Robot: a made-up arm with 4 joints. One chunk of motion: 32 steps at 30 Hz.
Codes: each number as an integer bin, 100 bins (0 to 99) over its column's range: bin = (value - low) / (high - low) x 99, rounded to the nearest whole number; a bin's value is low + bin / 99 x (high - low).
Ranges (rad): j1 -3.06..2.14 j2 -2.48..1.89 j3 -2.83..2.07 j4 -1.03..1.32
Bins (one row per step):
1: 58 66 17 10
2: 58 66 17 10
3: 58 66 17 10
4: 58 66 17 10
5: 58 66 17 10
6: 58 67 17 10
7: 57 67 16 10
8: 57 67 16 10
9: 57 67 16 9
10: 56 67 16 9
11: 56 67 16 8
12: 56 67 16 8
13: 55 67 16 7
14: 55 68 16 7
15: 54 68 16 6
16: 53 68 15 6
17: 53 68 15 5
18: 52 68 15 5
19: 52 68 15 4
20: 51 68 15 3
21: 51 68 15 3
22: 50 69 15 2
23: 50 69 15 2
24: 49 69 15 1
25: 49 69 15 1
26: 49 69 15 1
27: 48 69 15 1
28: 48 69 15 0
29: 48 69 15 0
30: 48 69 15 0
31: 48 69 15 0
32: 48 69 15 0
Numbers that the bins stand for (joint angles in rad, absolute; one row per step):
1: -0.0135 0.4333 -1.9886 -0.7926
2: -0.0135 0.4333 -1.9886 -0.7926
3: -0.0135 0.4333 -1.9886 -0.7926
4: -0.0135 0.4333 -1.9886 -0.7926
5: -0.0135 0.4333 -1.9886 -0.7926
6: -0.0135 0.4775 -1.9886 -0.7926
7: -0.0661 0.4775 -2.0381 -0.7926
8: -0.0661 0.4775 -2.0381 -0.7926
9: -0.0661 0.4775 -2.0381 -0.8164
10: -0.1186 0.4775 -2.0381 -0.8164
11: -0.1186 0.4775 -2.0381 -0.8401
12: -0.1186 0.4775 -2.0381 -0.8401
13: -0.1711 0.4775 -2.0381 -0.8638
14: -0.1711 0.5216 -2.0381 -0.8638
15: -0.2236 0.5216 -2.0381 -0.8876
16: -0.2762 0.5216 -2.0876 -0.8876
17: -0.2762 0.5216 -2.0876 -0.9113
18: -0.3287 0.5216 -2.0876 -0.9113
19: -0.3287 0.5216 -2.0876 -0.9351
20: -0.3812 0.5216 -2.0876 -0.9588
21: -0.3812 0.5216 -2.0876 -0.9588
22: -0.4337 0.5658 -2.0876 -0.9825
23: -0.4337 0.5658 -2.0876 -0.9825
24: -0.4863 0.5658 -2.0876 -1.0063
25: -0.4863 0.5658 -2.0876 -1.0063
26: -0.4863 0.5658 -2.0876 -1.0063
27: -0.5388 0.5658 -2.0876 -1.0063
28: -0.5388 0.5658 -2.0876 -1.0300
29: -0.5388 0.5658 -2.0876 -1.0300
30: -0.5388 0.5658 -2.0876 -1.0300
31: -0.5388 0.5658 -2.0876 -1.0300
32: -0.5388 0.5658 -2.0876 -1.0300

